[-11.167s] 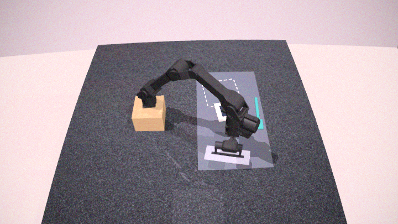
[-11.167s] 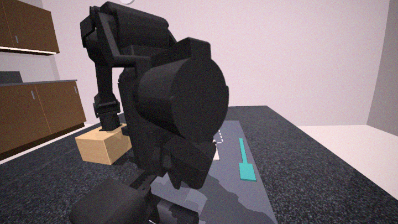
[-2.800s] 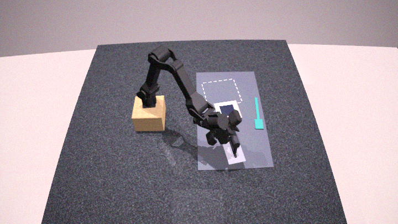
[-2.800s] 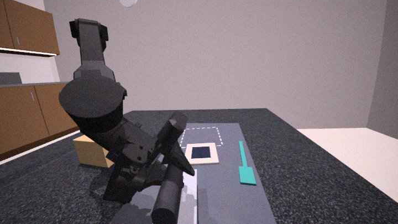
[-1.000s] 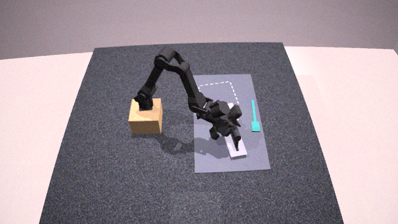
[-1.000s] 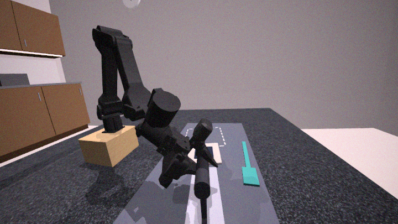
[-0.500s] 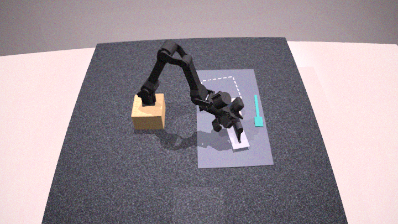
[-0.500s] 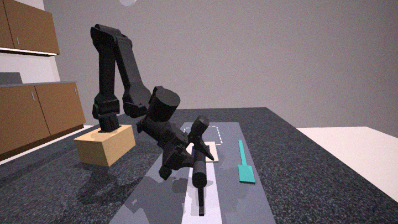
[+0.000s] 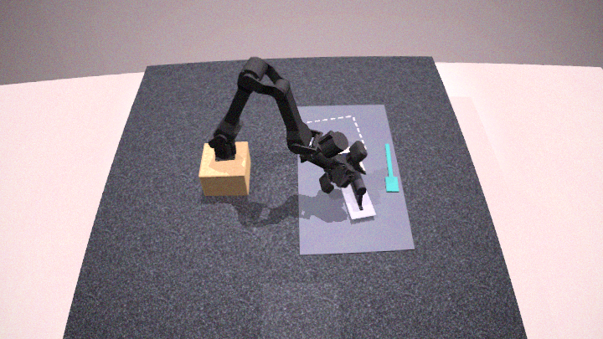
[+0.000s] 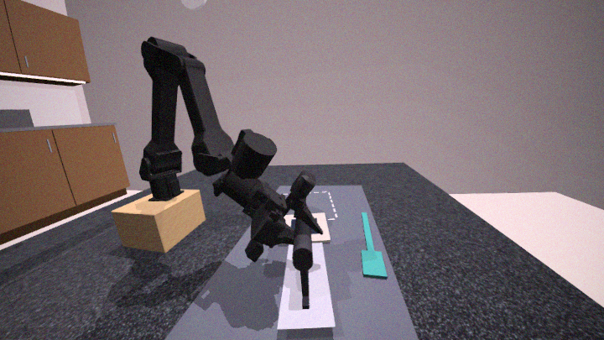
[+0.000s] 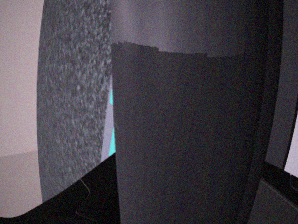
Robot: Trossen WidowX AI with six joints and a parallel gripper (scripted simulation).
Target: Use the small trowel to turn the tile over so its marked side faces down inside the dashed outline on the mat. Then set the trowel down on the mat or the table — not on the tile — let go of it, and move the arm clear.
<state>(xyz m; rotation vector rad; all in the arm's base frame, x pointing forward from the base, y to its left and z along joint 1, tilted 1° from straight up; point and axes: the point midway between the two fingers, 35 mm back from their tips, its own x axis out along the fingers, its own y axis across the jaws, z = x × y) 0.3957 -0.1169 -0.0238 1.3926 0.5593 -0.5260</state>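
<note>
My gripper tip is 2 cm past the grey mat, 8 cm to the right of it and 8 cm above it. From my gripper tip the other things lie so: teal trowel: 11 cm ahead, 5 cm to the left, 5 cm below; tile: 4 cm behind, 11 cm to the left, 5 cm below.
</note>
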